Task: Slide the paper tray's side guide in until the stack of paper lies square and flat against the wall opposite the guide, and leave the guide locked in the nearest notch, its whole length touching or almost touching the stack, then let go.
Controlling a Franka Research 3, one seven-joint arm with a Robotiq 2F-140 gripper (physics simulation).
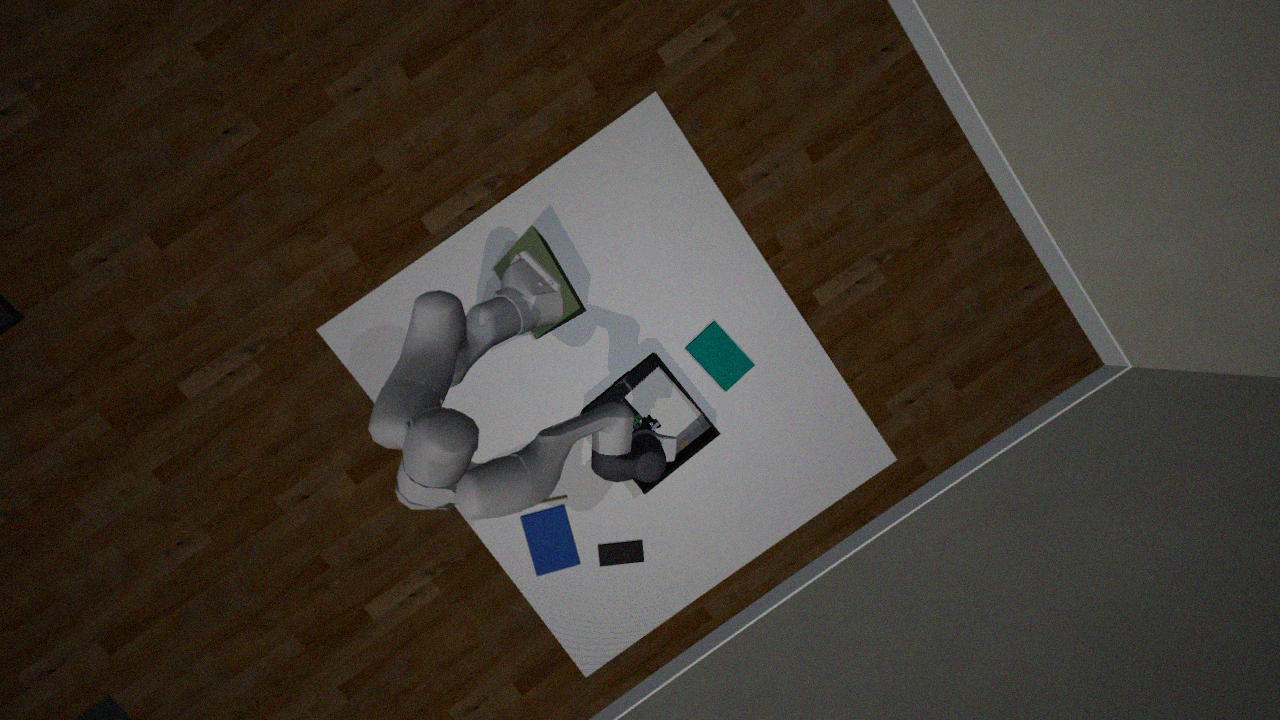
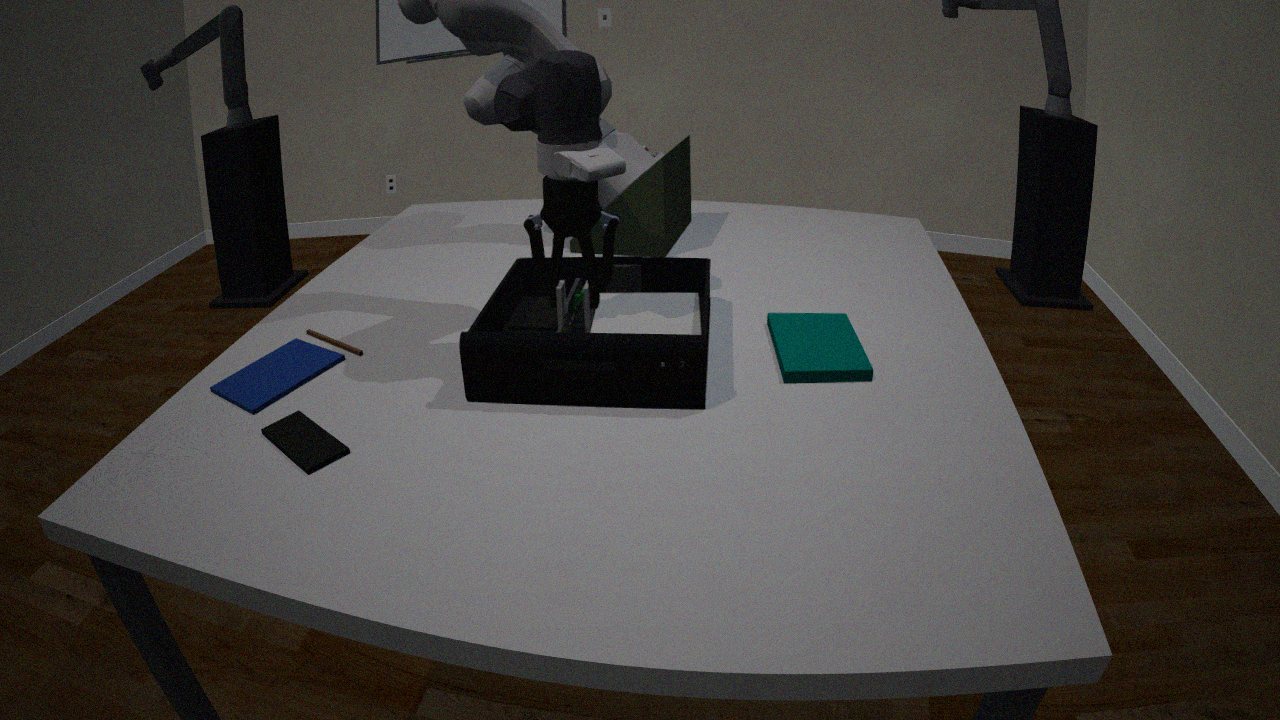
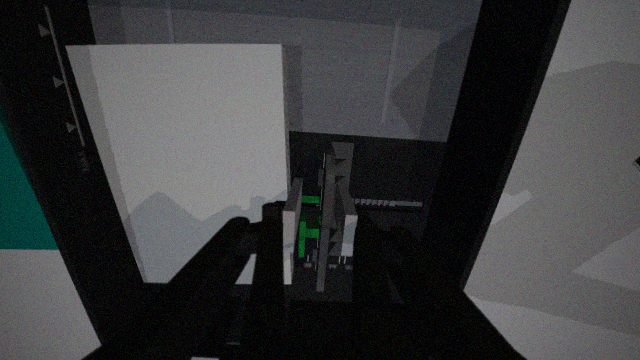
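Observation:
A black paper tray (image 2: 582,376) (image 1: 682,460) (image 3: 483,134) stands mid-table. A white stack of paper (image 2: 646,313) (image 1: 666,400) (image 3: 188,125) lies in it, against the wall on the side of the teal pad. The grey upright side guide (image 3: 333,201) (image 2: 565,309) with its green latch (image 3: 308,223) stands close beside the stack's free edge; I cannot tell whether they touch. A row of notches (image 3: 386,203) runs on the tray floor behind it. My gripper (image 3: 318,194) (image 2: 573,255) (image 1: 649,429) reaches down into the tray. Its fingers stand apart on either side of the guide's handle, with a gap.
A teal pad (image 2: 819,345) (image 1: 719,355) (image 3: 22,201) lies right of the tray. A blue pad (image 2: 277,373) (image 1: 549,539), a black slab (image 2: 305,442) (image 1: 620,552) and a thin brown stick (image 2: 333,342) lie left. A green board (image 2: 657,202) (image 1: 536,250) leans behind the tray.

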